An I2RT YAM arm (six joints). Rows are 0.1 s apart.
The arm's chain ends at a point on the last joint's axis. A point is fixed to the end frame.
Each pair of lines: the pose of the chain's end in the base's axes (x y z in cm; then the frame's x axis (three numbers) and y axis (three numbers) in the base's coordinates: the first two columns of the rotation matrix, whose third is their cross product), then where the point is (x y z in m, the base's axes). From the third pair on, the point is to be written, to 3 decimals.
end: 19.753 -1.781 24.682 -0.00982 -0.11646 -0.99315 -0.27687 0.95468 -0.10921
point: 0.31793 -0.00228 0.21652
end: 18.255 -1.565 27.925 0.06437 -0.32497 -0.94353 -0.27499 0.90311 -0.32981
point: 0.30474 -0.00416 0.25491
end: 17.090 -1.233 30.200 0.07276 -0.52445 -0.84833 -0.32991 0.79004 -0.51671
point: 0.292 0.000 0.273
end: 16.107 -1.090 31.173 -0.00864 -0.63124 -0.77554 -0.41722 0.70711 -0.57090
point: 0.277 0.000 0.267
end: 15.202 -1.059 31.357 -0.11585 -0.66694 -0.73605 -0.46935 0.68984 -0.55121
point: 0.262 -0.005 0.254
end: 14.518 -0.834 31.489 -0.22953 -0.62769 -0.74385 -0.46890 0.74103 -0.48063
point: 0.249 -0.008 0.246
